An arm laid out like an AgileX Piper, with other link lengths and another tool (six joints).
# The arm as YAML. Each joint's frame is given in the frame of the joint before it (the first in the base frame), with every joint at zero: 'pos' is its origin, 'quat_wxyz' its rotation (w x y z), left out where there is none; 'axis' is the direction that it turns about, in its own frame. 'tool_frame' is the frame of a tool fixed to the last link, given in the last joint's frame.
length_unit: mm
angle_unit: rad
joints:
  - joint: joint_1
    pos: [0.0, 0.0, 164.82]
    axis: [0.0, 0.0, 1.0]
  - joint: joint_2
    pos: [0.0, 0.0, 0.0]
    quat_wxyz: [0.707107, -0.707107, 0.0, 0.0]
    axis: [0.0, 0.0, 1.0]
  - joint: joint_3
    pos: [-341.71, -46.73, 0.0]
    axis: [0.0, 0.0, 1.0]
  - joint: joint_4
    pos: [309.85, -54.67, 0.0]
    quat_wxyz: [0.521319, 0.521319, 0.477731, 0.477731]
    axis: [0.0, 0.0, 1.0]
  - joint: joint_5
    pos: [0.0, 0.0, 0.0]
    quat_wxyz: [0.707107, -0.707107, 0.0, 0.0]
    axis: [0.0, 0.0, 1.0]
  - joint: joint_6
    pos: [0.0, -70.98, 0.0]
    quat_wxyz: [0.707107, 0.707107, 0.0, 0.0]
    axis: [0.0, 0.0, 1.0]
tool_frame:
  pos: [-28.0, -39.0, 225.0]
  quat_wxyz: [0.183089, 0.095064, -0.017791, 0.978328]
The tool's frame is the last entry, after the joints.
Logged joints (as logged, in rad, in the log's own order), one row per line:
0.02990, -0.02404, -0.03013, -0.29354, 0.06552, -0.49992
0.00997, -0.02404, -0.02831, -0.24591, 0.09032, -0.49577
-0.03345, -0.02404, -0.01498, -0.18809, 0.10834, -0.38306
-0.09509, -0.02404, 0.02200, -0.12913, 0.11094, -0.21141
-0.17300, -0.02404, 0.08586, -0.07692, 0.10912, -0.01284
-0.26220, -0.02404, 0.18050, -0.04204, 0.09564, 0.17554
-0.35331, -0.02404, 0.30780, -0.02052, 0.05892, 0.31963
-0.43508, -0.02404, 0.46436, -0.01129, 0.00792, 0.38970
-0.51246, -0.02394, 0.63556, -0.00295, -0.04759, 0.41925
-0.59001, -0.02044, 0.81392, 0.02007, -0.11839, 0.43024
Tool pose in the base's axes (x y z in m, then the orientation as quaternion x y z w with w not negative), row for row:
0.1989, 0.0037, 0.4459, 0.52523, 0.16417, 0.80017, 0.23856
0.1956, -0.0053, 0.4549, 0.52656, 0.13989, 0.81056, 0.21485
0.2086, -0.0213, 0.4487, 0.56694, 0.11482, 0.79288, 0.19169
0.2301, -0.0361, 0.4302, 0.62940, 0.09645, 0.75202, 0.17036
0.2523, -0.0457, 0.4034, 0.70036, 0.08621, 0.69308, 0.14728
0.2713, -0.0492, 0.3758, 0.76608, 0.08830, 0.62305, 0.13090
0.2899, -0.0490, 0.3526, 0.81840, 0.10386, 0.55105, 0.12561
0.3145, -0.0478, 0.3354, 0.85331, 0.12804, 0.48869, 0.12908
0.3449, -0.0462, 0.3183, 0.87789, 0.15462, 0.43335, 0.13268
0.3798, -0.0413, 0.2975, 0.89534, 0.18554, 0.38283, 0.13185
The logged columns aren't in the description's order. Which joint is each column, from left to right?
Columns, left to right: joint_3, joint_1, joint_2, joint_4, joint_6, joint_5.
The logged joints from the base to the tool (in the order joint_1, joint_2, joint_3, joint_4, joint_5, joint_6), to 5 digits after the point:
-0.02404, -0.03013, 0.02990, -0.29354, -0.49992, 0.06552
-0.02404, -0.02831, 0.00997, -0.24591, -0.49577, 0.09032
-0.02404, -0.01498, -0.03345, -0.18809, -0.38306, 0.10834
-0.02404, 0.02200, -0.09509, -0.12913, -0.21141, 0.11094
-0.02404, 0.08586, -0.17300, -0.07692, -0.01284, 0.10912
-0.02404, 0.18050, -0.26220, -0.04204, 0.17554, 0.09564
-0.02404, 0.30780, -0.35331, -0.02052, 0.31963, 0.05892
-0.02404, 0.46436, -0.43508, -0.01129, 0.38970, 0.00792
-0.02394, 0.63556, -0.51246, -0.00295, 0.41925, -0.04759
-0.02044, 0.81392, -0.59001, 0.02007, 0.43024, -0.11839

